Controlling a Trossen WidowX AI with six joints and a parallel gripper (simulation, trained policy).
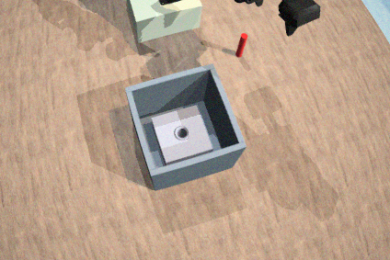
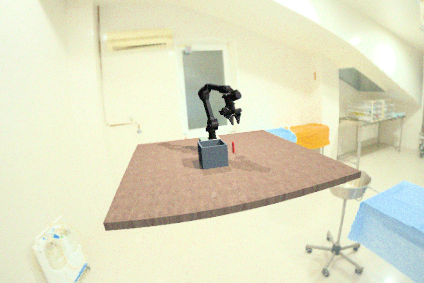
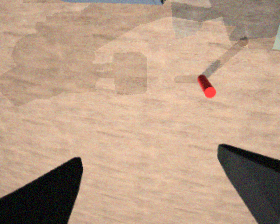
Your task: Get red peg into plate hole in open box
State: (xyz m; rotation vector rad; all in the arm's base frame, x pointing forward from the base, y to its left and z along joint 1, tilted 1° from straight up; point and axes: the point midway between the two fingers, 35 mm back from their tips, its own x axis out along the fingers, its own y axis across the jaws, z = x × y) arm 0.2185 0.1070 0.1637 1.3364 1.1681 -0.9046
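Right now the red peg is 18 cm below my gripper tip and 6 cm behind it. The rest, counted from my gripper tip: pale plate (20 cm to the right, 17 cm below, 9 cm ahead).
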